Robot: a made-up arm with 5 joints.
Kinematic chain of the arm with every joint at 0, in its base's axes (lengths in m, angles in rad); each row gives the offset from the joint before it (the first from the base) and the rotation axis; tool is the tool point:
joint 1: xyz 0 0 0.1 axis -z
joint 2: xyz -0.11 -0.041 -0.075 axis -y
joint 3: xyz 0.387 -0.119 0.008 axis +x
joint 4: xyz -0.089 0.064 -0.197 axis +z
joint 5: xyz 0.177 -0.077 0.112 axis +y
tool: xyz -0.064 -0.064 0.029
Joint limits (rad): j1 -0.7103..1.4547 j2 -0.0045..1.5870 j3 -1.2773..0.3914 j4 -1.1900..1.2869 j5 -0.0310..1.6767
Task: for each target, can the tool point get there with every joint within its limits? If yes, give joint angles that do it. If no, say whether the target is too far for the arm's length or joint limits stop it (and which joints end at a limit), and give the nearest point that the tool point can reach.
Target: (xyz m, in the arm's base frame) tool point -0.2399 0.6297 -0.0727
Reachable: no: joint limits stop it (at a limit: joint 1, joint 2, joint 3, joint 4, joint 5) | nearest point -0.2694 0.2633 0.2682 | short by 0.501 m
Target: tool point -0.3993 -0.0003 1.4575
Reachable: no: too far | nearest point -0.1988 -0.0001 0.5758 | short by 0.904 m
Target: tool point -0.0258 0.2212 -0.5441
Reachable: no: joint limits stop it (at a limit: joint 1, joint 2, joint 4, joint 5) | nearest point 0.3170 0.2173 -0.1665 | short by 0.510 m
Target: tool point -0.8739 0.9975 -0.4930
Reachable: no: too far | nearest point -0.2878 0.2508 0.2684 | short by 1.217 m
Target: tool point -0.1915 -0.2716 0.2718
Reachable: yes | joints 0.8555 1.0255 0.1624 -0.8676 1.2422
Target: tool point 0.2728 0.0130 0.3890
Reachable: yes | joints -0.1436 0.8868 -0.3897 0.9937 1.4283
